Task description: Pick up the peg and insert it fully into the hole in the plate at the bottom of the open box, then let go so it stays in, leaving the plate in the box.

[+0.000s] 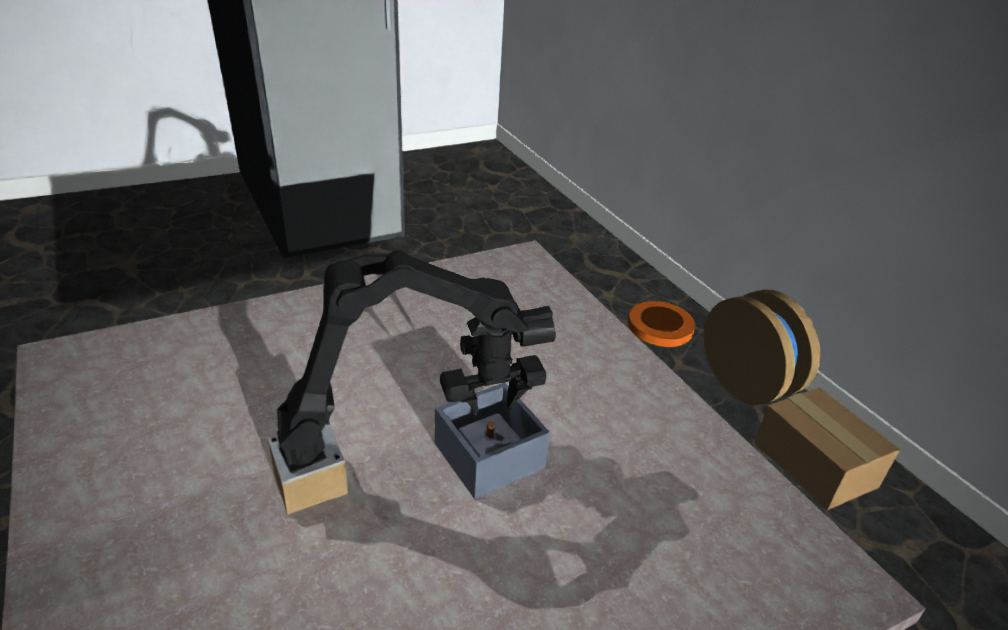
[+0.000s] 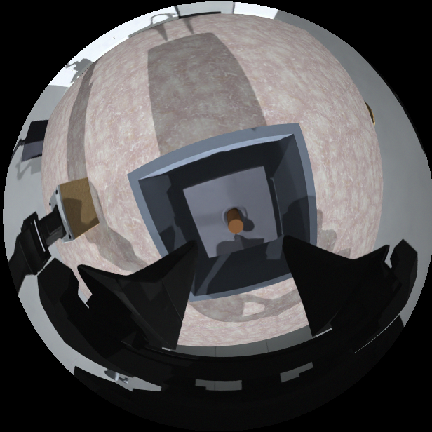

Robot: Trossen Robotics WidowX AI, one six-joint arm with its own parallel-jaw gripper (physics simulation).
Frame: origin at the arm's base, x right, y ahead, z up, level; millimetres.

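Seen in the pictures: gripper, fingertip midpoint: (image 1: 492, 411); arm's base at its link origin: (image 1: 302, 453).
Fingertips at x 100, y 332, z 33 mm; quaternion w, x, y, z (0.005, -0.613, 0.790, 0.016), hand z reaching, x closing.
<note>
Offsets run from my fingertips to a thing's middle. Level surfaces: height alone.
An orange-brown peg @[dx +0, dy -1, dz -73 mm] (image 1: 490, 427) (image 2: 235, 222) stands roughly upright in the hole of the grey plate (image 2: 255, 187), with its upper part showing above the plate. How deep it sits is hidden. The plate lies flat at the bottom of the open blue-grey box @[dx +0, dy +1, dz -72 mm] (image 1: 514, 462) (image 2: 309, 175). My gripper (image 1: 493, 407) (image 2: 241, 244) is open and empty. Its fingers point down over the box, above the peg and apart from it.
The box walls surround the plate and peg. The arm's base block (image 1: 315, 486) (image 2: 80, 207) stands on the table @[dz -121 mm] (image 1: 133, 445) to the left of the box. An orange ring (image 1: 637, 332), a large spool (image 1: 747, 349) and a cardboard box (image 1: 802, 453) lie beyond the table's right edge.
</note>
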